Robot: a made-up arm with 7 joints. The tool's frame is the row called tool. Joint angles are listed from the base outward.
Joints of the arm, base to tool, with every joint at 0 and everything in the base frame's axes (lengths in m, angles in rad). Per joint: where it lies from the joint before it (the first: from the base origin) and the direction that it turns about. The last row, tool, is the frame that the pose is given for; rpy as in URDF.
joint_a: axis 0 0 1 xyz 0.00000 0.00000 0.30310
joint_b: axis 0 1 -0.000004 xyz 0.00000 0.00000 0.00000
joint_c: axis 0 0 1 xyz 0.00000 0.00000 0.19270
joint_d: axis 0 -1 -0.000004 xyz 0.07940 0.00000 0.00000
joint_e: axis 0 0.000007 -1 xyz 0.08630 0.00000 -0.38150
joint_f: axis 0 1 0.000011 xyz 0.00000 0.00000 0.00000
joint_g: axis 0 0.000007 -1 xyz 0.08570 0.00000 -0.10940
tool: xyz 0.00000 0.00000 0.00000 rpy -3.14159 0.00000 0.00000
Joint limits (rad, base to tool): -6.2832..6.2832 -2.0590..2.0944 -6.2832..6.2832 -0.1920..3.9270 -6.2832..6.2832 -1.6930..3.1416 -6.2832..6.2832
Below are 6 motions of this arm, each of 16 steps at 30 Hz.
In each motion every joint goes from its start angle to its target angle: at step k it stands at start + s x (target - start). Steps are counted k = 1, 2, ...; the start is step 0. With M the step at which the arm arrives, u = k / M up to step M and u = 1 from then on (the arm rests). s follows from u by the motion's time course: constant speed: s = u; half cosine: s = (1 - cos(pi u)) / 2; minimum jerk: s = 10 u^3 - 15 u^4 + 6 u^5.
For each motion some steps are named. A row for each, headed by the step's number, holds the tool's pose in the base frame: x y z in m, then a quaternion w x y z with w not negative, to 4 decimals.
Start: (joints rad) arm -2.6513 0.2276 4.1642 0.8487 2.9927 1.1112 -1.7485
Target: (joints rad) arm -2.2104 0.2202 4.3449 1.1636 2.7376 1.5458 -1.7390
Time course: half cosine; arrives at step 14
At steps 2, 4, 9, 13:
2: 0.0033 0.5592 0.3438 0.8470 -0.4751 -0.1978 -0.1335
4: -0.0543 0.5638 0.3694 0.8720 -0.4206 -0.2332 -0.0912
9: -0.2727 0.5097 0.4649 0.9230 -0.1895 -0.3225 0.0899
13: -0.3691 0.4408 0.5104 0.9198 -0.0635 -0.3382 0.1883

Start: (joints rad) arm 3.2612 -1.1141 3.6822 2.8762 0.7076 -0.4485 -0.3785
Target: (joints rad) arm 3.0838 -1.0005 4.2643 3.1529 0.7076 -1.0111 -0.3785
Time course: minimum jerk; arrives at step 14
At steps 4, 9, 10, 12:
4: 0.6085 -0.0133 0.5608 0.3122 -0.4228 0.3607 -0.7705
9: 0.5155 -0.1325 0.5861 0.2999 -0.1882 0.5808 -0.7330
10: 0.4994 -0.1494 0.5839 0.2932 -0.1505 0.6154 -0.7160
12: 0.4803 -0.1680 0.5793 0.2835 -0.1066 0.6554 -0.6919

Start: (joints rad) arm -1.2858 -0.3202 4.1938 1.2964 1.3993 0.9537 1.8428
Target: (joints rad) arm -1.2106 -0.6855 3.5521 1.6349 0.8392 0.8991 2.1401
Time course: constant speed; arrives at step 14
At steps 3, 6, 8, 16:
3: -0.5855 0.2094 0.3229 0.4162 0.7764 0.0023 -0.4731
6: -0.5627 0.2886 0.2929 0.3768 0.8031 -0.0498 -0.4589
8: -0.5413 0.3382 0.2692 0.3482 0.8216 -0.0856 -0.4432
16: -0.4513 0.4667 0.1910 0.2512 0.8753 -0.1916 -0.3660

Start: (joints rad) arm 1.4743 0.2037 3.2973 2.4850 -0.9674 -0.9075 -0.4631
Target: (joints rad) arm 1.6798 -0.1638 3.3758 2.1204 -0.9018 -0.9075 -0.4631
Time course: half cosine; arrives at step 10
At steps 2, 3, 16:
2: 0.1381 -0.0827 0.9161 0.9114 0.0034 0.3598 0.1996
3: 0.1414 -0.1190 0.9100 0.9070 0.0337 0.3509 0.2306
16: 0.2176 -0.3431 0.7891 0.8168 0.2521 0.2862 0.4329

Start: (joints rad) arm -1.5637 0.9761 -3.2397 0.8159 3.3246 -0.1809 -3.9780
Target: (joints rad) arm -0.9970 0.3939 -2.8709 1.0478 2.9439 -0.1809 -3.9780
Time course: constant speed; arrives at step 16
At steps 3, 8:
3: -0.0417 0.3729 0.5450 0.3294 -0.2626 -0.6656 -0.6160
8: -0.1544 0.3842 0.5057 0.3210 -0.1213 -0.7438 -0.5736

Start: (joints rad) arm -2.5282 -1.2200 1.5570 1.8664 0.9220 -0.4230 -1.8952
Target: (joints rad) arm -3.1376 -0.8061 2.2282 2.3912 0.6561 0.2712 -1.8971
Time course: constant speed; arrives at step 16
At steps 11, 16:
11: 0.6214 -0.2534 0.5705 0.6904 0.5400 0.4385 0.1985
16: 0.5956 -0.2812 0.6270 0.6421 0.5821 0.4395 0.2363

